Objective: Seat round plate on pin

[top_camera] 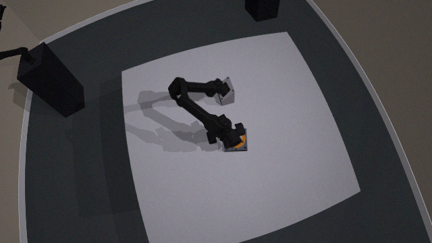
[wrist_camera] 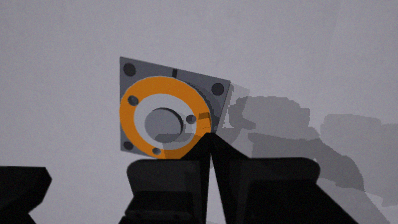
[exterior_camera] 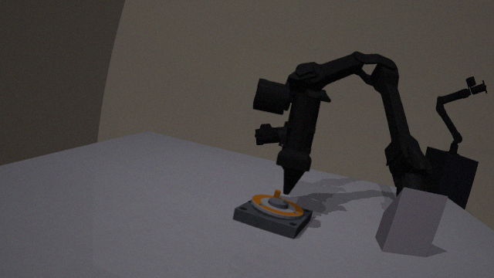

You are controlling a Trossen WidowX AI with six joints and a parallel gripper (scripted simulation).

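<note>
My gripper tip is 2 cm short of the square base, 5 cm to the right of it and 2 cm above it.
</note>
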